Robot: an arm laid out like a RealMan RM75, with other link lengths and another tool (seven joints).
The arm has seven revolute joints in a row. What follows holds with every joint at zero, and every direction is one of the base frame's. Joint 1 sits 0.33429 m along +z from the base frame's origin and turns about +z. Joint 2 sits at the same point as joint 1 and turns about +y. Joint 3 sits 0.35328 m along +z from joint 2 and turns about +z. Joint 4 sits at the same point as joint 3 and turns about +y. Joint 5 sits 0.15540 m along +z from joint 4 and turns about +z. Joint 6 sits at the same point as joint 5 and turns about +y. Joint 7 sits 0.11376 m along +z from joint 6 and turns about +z. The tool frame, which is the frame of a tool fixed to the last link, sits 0.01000 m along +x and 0.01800 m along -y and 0.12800 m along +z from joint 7; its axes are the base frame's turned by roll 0.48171, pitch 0.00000 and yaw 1.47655 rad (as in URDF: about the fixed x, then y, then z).
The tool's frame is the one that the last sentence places.
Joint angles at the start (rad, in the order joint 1, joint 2, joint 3, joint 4, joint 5, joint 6, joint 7):
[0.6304 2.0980 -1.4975 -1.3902 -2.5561 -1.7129 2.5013]
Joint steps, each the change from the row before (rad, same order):
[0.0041 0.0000 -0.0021 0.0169 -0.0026 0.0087 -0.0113]
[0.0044 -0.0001 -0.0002 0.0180 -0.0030 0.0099 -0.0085]
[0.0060 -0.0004 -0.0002 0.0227 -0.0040 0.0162 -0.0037]
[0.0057 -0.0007 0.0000 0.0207 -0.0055 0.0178 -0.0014]
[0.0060 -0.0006 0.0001 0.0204 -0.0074 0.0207 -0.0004]
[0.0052 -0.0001 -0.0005 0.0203 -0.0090 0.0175 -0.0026]
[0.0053 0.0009 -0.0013 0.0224 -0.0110 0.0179 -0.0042]
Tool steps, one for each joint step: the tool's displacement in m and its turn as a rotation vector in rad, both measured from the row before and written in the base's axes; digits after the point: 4 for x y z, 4 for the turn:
[0.0014 0.0009 -0.0012 -0.0062 -0.0044 0.0045]
[0.0015 0.0013 -0.0010 -0.0028 -0.0037 0.0010]
[0.0017 0.0025 -0.0011 0.0030 -0.0036 -0.0028]
[0.0017 0.0032 -0.0007 0.0072 -0.0041 -0.0025]
[0.0017 0.0041 -0.0005 0.0108 -0.0048 -0.0012]
[0.0024 0.0031 -0.0004 0.0070 -0.0076 -0.0008]
[0.0029 0.0027 -0.0008 0.0050 -0.0098 -0.0001]

